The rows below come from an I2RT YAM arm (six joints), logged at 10 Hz.
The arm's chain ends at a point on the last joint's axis. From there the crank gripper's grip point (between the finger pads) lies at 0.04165 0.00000 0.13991 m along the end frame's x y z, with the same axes.
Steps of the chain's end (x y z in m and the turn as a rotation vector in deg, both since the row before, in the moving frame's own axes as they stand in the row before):
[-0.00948 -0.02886 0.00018 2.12 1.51 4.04]
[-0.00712 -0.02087 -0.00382 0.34 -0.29 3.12]
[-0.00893 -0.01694 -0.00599 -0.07 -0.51 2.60]
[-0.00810 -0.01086 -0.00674 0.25 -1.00 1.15]
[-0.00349 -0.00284 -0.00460 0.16 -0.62 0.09]
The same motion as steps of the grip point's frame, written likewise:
[-0.00573 -0.03095 -0.00101 2.12 1.51 4.04]
[-0.00787 -0.01945 -0.00361 0.34 -0.29 3.12]
[-0.01022 -0.01491 -0.00563 -0.07 -0.51 2.60]
[-0.01055 -0.01066 -0.00603 0.25 -1.00 1.15]
[-0.00501 -0.00317 -0.00416 0.16 -0.62 0.09]

